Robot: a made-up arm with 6 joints.
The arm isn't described. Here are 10 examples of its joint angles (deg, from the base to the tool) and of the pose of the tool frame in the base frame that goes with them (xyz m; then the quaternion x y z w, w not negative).
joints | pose
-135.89 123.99 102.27 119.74 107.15 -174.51 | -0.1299 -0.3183 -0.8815 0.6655 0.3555 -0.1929 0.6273
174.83 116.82 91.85 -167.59 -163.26 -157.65 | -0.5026 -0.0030 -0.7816 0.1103 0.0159 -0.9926 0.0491
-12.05 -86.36 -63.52 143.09 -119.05 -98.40 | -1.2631 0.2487 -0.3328 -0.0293 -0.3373 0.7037 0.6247
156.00 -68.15 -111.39 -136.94 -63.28 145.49 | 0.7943 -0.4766 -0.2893 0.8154 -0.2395 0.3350 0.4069
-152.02 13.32 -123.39 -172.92 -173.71 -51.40 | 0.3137 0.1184 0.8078 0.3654 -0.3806 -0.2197 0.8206
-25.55 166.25 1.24 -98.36 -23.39 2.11 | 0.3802 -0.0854 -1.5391 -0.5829 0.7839 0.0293 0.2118
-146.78 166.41 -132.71 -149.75 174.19 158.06 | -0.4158 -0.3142 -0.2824 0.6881 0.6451 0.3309 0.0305
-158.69 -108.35 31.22 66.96 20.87 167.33 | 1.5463 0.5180 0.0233 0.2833 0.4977 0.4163 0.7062
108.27 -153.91 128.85 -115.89 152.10 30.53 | 0.2165 -0.6294 -0.1776 0.3615 0.9016 0.2141 0.1029
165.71 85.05 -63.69 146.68 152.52 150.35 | -1.0534 0.1954 0.7514 0.9028 -0.1671 0.3616 0.1624
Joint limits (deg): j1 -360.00..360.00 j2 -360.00..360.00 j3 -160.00..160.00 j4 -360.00..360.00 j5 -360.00..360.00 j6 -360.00..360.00
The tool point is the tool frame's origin. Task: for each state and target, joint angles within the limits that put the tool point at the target. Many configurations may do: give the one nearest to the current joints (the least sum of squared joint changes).
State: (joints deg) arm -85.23 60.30 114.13 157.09 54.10 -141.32
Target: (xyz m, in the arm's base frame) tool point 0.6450 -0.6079 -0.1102
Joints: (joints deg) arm -48.78 54.82 120.68 153.19 55.66 -141.32
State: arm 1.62 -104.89 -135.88 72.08 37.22 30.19
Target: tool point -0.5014 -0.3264 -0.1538
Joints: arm 43.31 -56.62 -137.20 70.78 36.35 30.19
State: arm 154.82 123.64 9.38 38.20 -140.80 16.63
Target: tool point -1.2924 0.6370 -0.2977
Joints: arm 153.88 107.22 2.23 37.84 -142.32 16.63
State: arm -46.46 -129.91 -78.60 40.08 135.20 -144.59
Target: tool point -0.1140 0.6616 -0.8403
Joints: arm -71.97 -114.21 -86.54 43.18 136.20 -144.59
